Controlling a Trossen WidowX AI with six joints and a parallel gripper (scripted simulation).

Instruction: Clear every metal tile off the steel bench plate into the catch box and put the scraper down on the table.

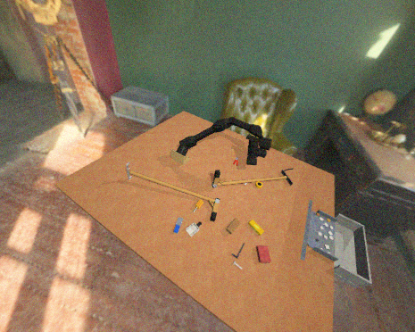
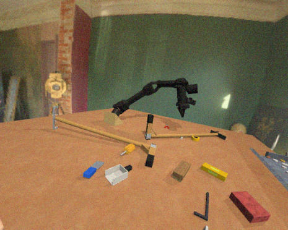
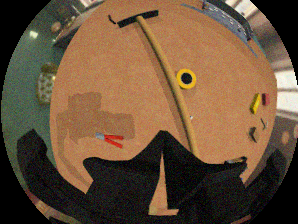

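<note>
Now: the long scraper 6 cm below my gripper tip, 6 cm ahead of it and 2 cm to the right of it. Also, from my gripper tip: wooden block 41 cm to the right, 13 cm ahead, 11 cm below; yellow level 33 cm to the right, 23 cm ahead, 11 cm below; yellow tape roll 12 cm below, 11 cm ahead, 1 cm to the right.
</note>
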